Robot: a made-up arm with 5 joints.
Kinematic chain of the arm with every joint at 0, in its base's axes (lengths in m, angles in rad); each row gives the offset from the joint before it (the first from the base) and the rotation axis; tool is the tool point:
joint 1: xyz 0 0 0.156 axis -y
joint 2: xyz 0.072 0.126 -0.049 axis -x
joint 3: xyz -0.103 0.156 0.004 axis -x
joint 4: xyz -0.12 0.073 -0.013 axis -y
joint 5: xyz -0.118 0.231 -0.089 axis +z
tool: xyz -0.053 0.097 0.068
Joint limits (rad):
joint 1: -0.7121..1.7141
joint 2: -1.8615..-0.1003
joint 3: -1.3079..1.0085
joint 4: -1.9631..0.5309
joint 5: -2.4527..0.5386
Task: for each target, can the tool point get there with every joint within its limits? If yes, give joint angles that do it. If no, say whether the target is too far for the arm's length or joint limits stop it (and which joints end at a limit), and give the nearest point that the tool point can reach.
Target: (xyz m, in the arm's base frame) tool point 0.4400 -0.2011 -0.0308
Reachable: no: joint limits stop it (at a limit: joint 1, joint 2, joint 3, joint 5) | nearest point 0.1343 -0.2770 -0.0173 | short by 0.315 m
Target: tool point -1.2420 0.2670 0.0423
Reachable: no: too far | nearest point -0.5967 0.1970 0.1014 | short by 0.652 m
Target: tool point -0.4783 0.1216 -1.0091
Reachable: no: too far | nearest point -0.4105 0.1227 -0.2723 | short by 0.740 m
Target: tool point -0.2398 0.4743 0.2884
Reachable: yes | joints 0.3810 -1.1879 0.7657 -1.0931 -1.9710
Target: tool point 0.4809 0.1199 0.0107
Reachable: no: joint limits stop it (at a limit: joint 1, joint 2, joint 3, joint 4, joint 5) | nearest point 0.4411 0.3927 -0.1080 | short by 0.300 m
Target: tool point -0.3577 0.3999 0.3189
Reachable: yes | joints 0.6823 -1.1338 0.2095 -1.0562 -1.8023
